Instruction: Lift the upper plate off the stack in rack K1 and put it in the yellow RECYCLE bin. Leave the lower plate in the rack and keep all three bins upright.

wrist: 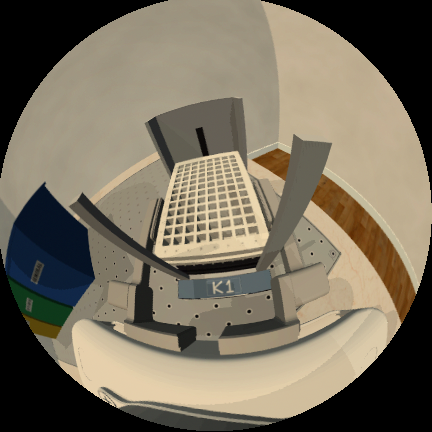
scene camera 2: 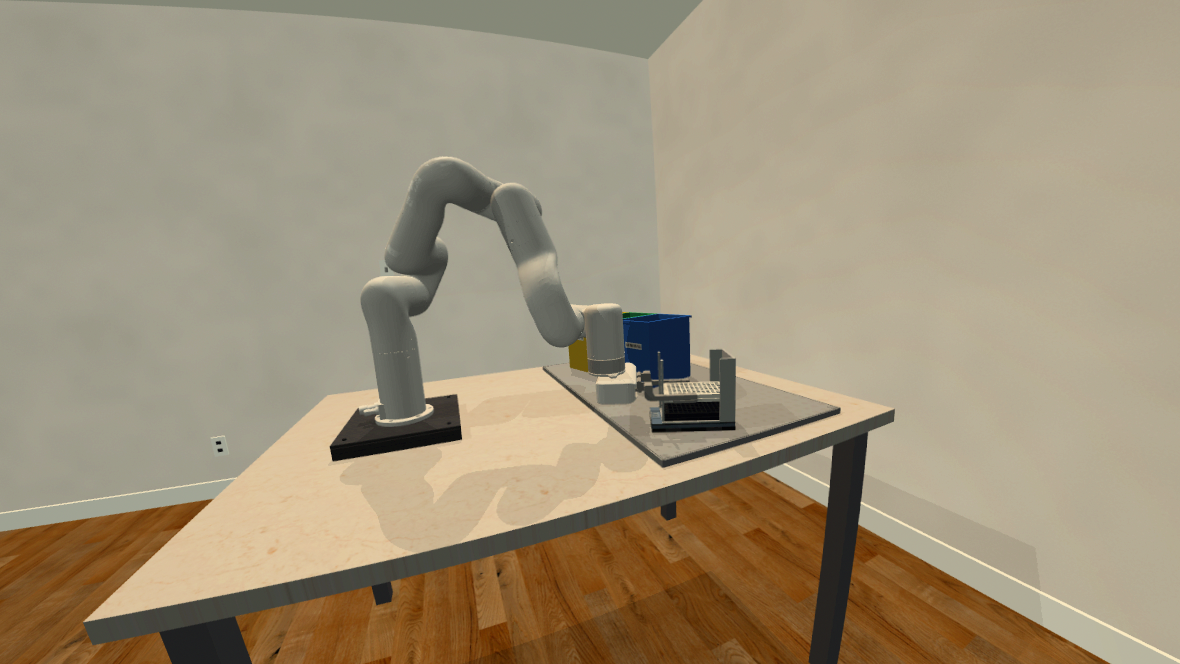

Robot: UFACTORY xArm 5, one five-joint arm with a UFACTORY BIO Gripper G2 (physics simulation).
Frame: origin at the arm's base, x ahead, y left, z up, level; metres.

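Seen in the pictures: end effector, tool point: (wrist: 207, 212) (scene camera 2: 681, 390); arm's base, origin of the base link: (scene camera 2: 405, 416).
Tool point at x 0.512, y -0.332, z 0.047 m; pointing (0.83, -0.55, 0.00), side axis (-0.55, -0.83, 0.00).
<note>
Pixels of each thing's top centre, then the offset from my tool point to it. "*": a spot on its surface instead. Level surfaces: height alone.
- pale upper plate, middle of its top: (wrist: 205, 187) (scene camera 2: 694, 388) 0.021 m ahead, 0.014 m right, 0.005 m up
- rack K1, middle of its top: (wrist: 182, 114) (scene camera 2: 689, 354) 0.012 m ahead, 0.009 m right, 0.074 m up
- dark lower plate, middle of its top: (wrist: 213, 211) (scene camera 2: 694, 405) 0.020 m ahead, 0.014 m right, 0.032 m down
- yellow RECYCLE bin, middle of its top: (scene camera 2: 596, 314) 0.110 m ahead, 0.559 m left, 0.114 m up
- blue bin, middle of its top: (scene camera 2: 653, 317) 0.157 m ahead, 0.300 m left, 0.114 m up
- green bin, middle of its top: (scene camera 2: 622, 315) 0.133 m ahead, 0.429 m left, 0.114 m up
- tall back panel, surface spot: (wrist: 220, 122) * 0.060 m ahead, 0.072 m right, 0.044 m up
- grey perforated board, its level: 0.066 m down
The pale upper plate (scene camera 2: 693, 388) (wrist: 214, 247) is level, inside the uprights of rack K1 (scene camera 2: 726, 392) (wrist: 225, 285) and raised a little above the dark lower plate (scene camera 2: 691, 409) (wrist: 220, 266). My gripper (scene camera 2: 691, 393) (wrist: 212, 202) is shut on the upper plate, with one finger along each long side. The lower plate lies in the rack, mostly hidden in the wrist view. The yellow RECYCLE bin (scene camera 2: 578, 355) (wrist: 44, 327) stands upright behind the wrist in the scene view, partly hidden; it shows at the lower left in the wrist view.
The blue bin (scene camera 2: 660, 350) (wrist: 52, 255) and green bin (scene camera 2: 637, 315) (wrist: 42, 301) stand upright beside the yellow one. Two front posts (wrist: 302, 195) (wrist: 122, 237) and a tall back panel (wrist: 220, 122) surround the plates. The rack stands on a grey perforated board (scene camera 2: 775, 404).
</note>
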